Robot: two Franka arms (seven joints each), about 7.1 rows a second.
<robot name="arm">
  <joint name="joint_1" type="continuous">
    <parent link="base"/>
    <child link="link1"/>
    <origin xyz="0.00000 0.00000 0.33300" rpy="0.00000 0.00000 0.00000"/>
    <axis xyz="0 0 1"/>
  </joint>
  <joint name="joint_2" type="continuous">
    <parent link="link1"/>
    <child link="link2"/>
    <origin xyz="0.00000 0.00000 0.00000" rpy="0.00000 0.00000 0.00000"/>
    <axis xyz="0 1 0"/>
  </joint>
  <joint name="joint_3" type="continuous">
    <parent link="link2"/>
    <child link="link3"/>
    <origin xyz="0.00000 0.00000 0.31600" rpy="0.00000 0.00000 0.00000"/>
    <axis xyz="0 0 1"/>
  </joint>
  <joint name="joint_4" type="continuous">
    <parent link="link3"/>
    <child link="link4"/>
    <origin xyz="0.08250 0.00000 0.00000" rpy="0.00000 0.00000 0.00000"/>
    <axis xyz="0 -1 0"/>
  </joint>
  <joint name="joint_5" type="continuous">
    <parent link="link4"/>
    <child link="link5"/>
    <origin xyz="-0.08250 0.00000 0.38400" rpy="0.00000 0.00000 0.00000"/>
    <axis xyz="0 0 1"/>
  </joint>
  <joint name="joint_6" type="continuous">
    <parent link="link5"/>
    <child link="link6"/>
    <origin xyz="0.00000 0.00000 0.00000" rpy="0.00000 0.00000 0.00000"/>
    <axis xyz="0 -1 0"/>
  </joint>
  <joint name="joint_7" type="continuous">
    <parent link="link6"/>
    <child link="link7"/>
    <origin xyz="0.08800 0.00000 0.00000" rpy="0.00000 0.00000 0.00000"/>
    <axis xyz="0 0 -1"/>
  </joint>
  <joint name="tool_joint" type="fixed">
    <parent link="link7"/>
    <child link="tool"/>
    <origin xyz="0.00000 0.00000 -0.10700" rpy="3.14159 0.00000 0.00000"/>
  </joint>
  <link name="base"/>
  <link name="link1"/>
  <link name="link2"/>
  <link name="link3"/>
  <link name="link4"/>
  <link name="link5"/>
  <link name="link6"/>
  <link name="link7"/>
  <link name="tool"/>
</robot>
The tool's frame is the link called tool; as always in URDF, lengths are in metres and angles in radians. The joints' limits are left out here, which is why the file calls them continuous.
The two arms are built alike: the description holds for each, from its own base.
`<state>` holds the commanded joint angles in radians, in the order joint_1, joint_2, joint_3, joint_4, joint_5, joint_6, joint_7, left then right.
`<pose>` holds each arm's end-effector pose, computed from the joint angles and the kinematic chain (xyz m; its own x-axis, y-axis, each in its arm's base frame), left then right.
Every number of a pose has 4 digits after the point.
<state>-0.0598 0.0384 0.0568 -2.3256 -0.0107 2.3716 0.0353 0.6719 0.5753 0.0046 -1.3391 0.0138 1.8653 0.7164</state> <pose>0.5116 -0.0017 0.3235 0.9995 -0.0307 0.0078 -0.0307 -0.9995 0.0051 0.5558 0.4468 0.3904 0.9979 -0.0453 -0.0472 -0.0444 -0.9988 0.0206</pose>
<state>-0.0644 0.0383 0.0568 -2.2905 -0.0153 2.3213 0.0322 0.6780 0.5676 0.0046 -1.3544 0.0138 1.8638 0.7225</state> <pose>0.5173 -0.0042 0.3339 0.9995 -0.0294 -0.0072 -0.0293 -0.9995 0.0092 0.5507 0.4482 0.3885 0.9975 -0.0456 -0.0539 -0.0442 -0.9987 0.0269</pose>
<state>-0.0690 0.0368 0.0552 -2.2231 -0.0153 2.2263 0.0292 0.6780 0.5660 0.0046 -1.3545 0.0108 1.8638 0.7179</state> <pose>0.5272 -0.0078 0.3554 0.9989 -0.0336 -0.0333 -0.0333 -0.9994 0.0108 0.5507 0.4480 0.3896 0.9979 -0.0400 -0.0510 -0.0386 -0.9989 0.0278</pose>
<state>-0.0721 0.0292 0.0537 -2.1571 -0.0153 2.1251 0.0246 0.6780 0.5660 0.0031 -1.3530 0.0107 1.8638 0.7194</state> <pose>0.5340 -0.0106 0.3800 0.9975 -0.0348 -0.0609 -0.0341 -0.9993 0.0124 0.5515 0.4475 0.3903 0.9979 -0.0427 -0.0492 -0.0414 -0.9988 0.0276</pose>
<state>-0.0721 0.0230 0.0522 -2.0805 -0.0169 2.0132 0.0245 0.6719 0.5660 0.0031 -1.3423 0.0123 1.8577 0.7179</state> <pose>0.5403 -0.0118 0.4086 0.9953 -0.0370 -0.0898 -0.0357 -0.9992 0.0156 0.5549 0.4448 0.3949 0.9978 -0.0476 -0.0468 -0.0465 -0.9986 0.0233</pose>
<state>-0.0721 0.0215 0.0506 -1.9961 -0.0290 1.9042 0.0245 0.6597 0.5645 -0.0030 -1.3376 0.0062 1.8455 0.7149</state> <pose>0.5464 -0.0140 0.4394 0.9930 -0.0362 -0.1126 -0.0333 -0.9991 0.0278 0.5622 0.4345 0.3971 0.9971 -0.0603 -0.0455 -0.0588 -0.9977 0.0339</pose>
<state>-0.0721 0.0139 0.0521 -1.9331 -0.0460 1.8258 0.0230 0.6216 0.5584 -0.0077 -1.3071 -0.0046 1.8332 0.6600</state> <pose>0.5486 -0.0148 0.4667 0.9923 -0.0311 -0.1201 -0.0259 -0.9987 0.0448 0.5826 0.4116 0.4149 0.9988 -0.0440 -0.0203 -0.0434 -0.9987 0.0265</pose>
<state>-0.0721 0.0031 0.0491 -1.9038 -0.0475 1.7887 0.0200 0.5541 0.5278 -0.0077 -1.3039 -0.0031 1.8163 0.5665</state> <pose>0.5478 -0.0167 0.4834 0.9926 -0.0325 -0.1172 -0.0272 -0.9985 0.0470 0.6053 0.3692 0.4368 0.9998 -0.0184 -0.0093 -0.0182 -0.9997 0.0141</pose>
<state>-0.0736 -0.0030 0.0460 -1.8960 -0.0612 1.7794 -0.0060 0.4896 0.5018 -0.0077 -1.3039 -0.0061 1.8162 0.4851</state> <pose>0.5469 -0.0204 0.4898 0.9934 -0.0088 -0.1141 -0.0022 -0.9983 0.0575 0.6254 0.3278 0.4552 0.9999 -0.0008 0.0138 -0.0008 -1.0000 0.0036</pose>
